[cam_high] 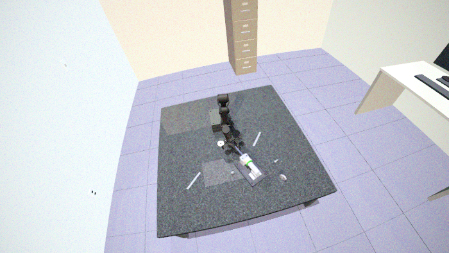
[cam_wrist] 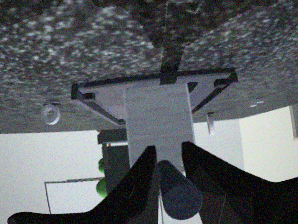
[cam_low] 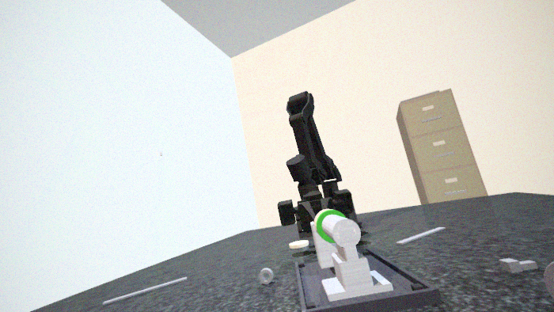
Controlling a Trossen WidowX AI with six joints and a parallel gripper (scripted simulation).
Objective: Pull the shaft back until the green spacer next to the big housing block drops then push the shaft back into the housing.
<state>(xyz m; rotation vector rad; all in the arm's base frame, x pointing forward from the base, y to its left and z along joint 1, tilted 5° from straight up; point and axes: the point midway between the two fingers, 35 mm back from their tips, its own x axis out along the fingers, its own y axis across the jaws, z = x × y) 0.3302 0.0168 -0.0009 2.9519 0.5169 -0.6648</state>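
Right now my gripper tip is 5 cm short of the grey shaft, 2 cm to the right of it and 2 cm below it. Round my gripper tip: bolt: 14 cm ahead, 27 cm to the left, 6 cm below; then green spacer: 13 cm ahead, 5 cm to the left, 2 cm above.
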